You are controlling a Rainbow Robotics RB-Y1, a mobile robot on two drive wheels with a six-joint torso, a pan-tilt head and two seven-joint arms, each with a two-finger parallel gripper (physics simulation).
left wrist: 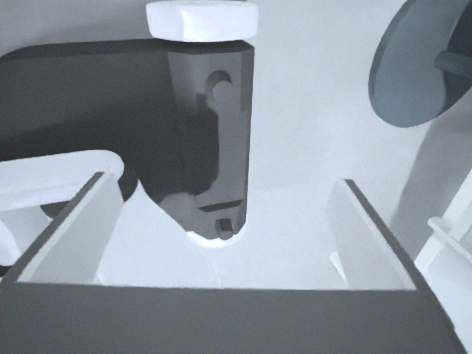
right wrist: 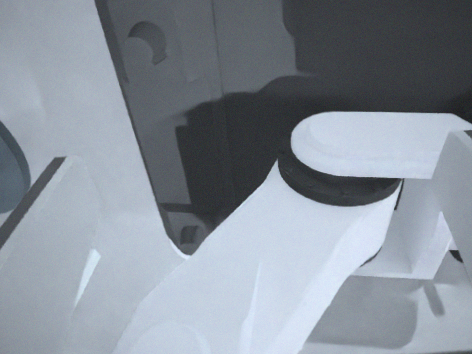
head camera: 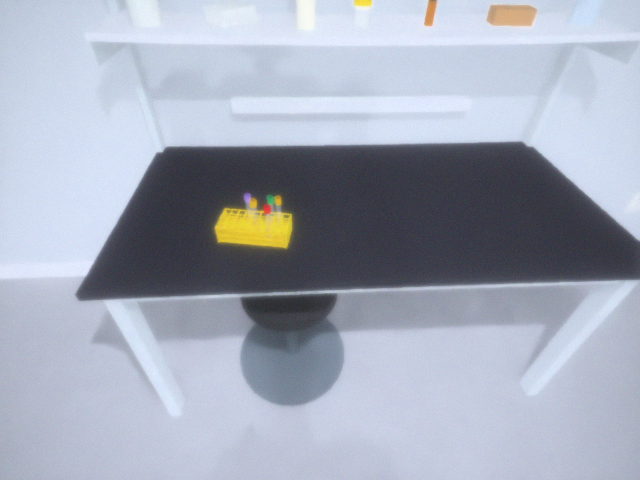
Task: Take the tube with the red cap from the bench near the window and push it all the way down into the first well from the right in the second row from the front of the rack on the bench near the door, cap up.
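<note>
A yellow rack (head camera: 230,230) is there for me to see, though in the left wrist view the rack is out of frame, and in the right wrist view it is out of frame too. I also see my left gripper (left wrist: 225,190) and my right gripper (right wrist: 261,168).
</note>
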